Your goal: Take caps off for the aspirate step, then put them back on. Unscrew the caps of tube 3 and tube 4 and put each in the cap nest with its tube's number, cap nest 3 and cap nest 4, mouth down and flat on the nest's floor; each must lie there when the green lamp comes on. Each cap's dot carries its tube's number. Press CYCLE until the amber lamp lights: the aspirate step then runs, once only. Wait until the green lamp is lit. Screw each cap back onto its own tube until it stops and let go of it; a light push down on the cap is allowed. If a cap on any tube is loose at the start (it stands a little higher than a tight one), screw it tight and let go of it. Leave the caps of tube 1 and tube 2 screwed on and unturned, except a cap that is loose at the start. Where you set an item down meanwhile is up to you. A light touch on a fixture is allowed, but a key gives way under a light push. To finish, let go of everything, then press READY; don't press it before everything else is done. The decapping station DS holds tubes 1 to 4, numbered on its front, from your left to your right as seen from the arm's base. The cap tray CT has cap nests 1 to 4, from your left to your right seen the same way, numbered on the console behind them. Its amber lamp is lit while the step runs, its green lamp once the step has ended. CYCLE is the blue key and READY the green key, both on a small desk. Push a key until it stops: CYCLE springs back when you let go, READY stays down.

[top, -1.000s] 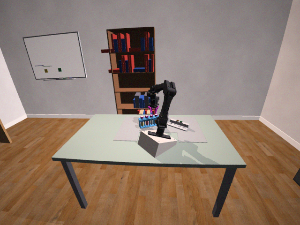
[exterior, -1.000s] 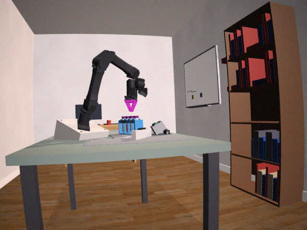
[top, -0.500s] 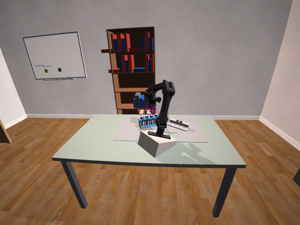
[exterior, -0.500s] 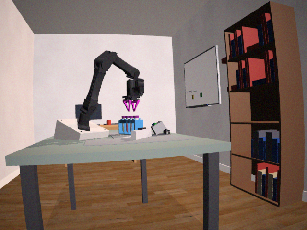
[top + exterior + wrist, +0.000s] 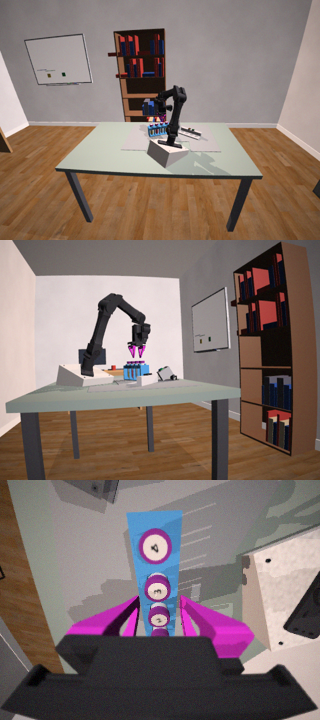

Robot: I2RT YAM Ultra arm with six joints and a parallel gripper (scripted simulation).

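Right now the purple cap is 1 cm ahead of my hand, 5 cm to the right of it and 3 cm below it. From my hand the other things lie so: grey key desk (12 cm ahead, 14 cm to the right, 10 cm below); then blue cycle key (11 cm ahead, 12 cm to the right, 8 cm below); then green ready key (9 cm ahead, 16 cm to the right, 8 cm below).
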